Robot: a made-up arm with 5 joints. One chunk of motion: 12 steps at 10 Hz.
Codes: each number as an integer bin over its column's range. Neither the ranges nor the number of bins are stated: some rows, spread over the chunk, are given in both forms.
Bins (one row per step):
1: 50 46 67 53 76 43
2: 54 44 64 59 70 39
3: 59 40 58 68 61 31
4: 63 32 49 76 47 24
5: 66 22 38 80 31 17
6: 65 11 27 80 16 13
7: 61 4 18 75 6 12
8: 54 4 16 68 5 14
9: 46 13 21 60 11 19
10: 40 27 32 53 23 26
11: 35 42 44 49 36 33
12: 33 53 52 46 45 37
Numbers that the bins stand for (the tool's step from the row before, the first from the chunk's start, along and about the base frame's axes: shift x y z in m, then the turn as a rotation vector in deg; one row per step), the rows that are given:
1: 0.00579 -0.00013 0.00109 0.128 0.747 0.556
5: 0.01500 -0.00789 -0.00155 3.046 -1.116 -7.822
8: 0.00809 -0.01371 -0.00355 1.749 -2.193 -8.789
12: -0.00400 0.00213 -0.00027 -0.628 -0.536 -1.378
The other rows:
2: 0.00809 -0.00078 0.00082 0.777 0.499 -0.733
3: 0.01097 -0.00207 0.00027 1.749 0.126 -3.311
4: 0.01327 -0.00466 -0.00055 2.614 -0.454 -5.567
6: 0.01442 -0.01144 -0.00255 3.046 -1.737 -9.111
7: 0.01212 -0.01371 -0.00336 2.506 -2.152 -9.433
9: 0.00348 -0.01080 -0.00309 0.885 -1.944 -7.178
10: 0.00003 -0.00627 -0.00209 0.128 -1.447 -4.922
11: -0.00285 -0.00142 -0.00100 -0.304 -0.909 -2.667

